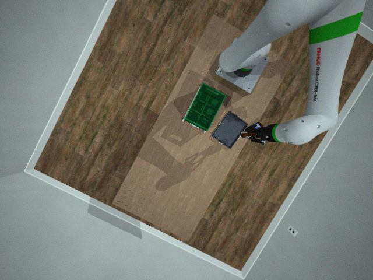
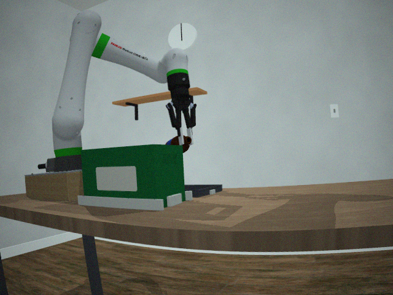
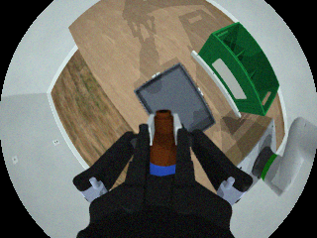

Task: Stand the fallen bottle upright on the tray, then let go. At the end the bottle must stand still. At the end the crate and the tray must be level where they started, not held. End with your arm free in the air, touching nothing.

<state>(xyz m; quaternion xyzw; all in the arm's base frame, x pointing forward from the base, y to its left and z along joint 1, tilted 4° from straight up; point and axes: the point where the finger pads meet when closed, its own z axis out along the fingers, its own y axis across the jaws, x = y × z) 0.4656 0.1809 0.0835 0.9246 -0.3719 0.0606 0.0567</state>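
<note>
Right now my hand is 4 cm past the bottle, 3 cm to the right of it and 3 cm above it. Also, from my hand: green crate (33 cm to the right, 14 cm below, 8 cm behind); tray (21 cm below, 5 cm to the right, 1 cm behind).
</note>
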